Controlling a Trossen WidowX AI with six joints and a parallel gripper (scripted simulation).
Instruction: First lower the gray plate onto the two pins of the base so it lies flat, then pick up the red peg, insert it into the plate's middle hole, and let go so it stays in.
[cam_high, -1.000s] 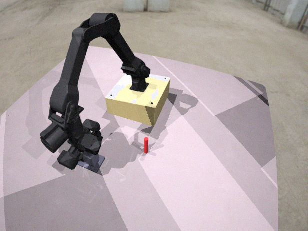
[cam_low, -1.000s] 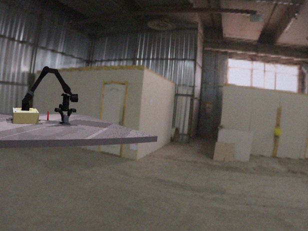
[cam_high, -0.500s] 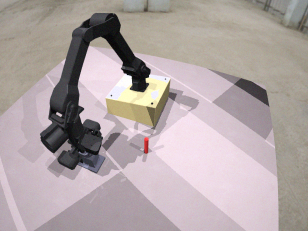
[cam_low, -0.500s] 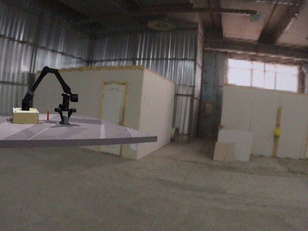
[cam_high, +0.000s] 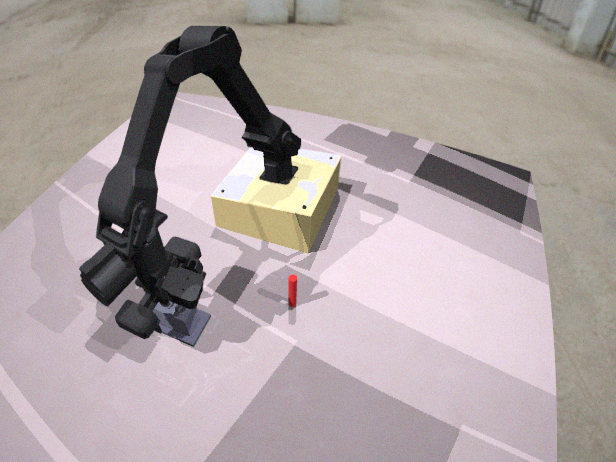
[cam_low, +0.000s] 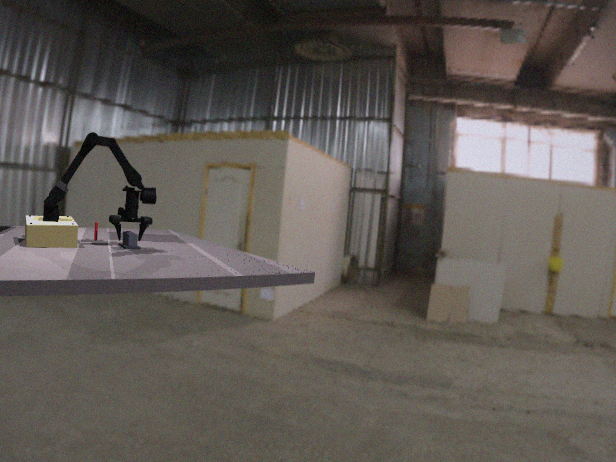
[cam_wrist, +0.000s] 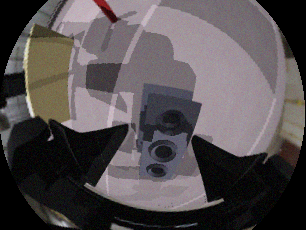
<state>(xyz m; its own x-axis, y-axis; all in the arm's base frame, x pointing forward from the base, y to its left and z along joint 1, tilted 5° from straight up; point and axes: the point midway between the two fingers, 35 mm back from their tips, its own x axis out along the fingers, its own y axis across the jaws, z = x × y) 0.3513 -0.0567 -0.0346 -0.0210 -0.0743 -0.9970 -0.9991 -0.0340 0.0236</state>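
Right now the gray plate is 2 cm above my gripper tip. From my gripper tip the other things lie so: base: 2 cm below; red peg: 12 cm behind, 18 cm to the left, 1 cm above.
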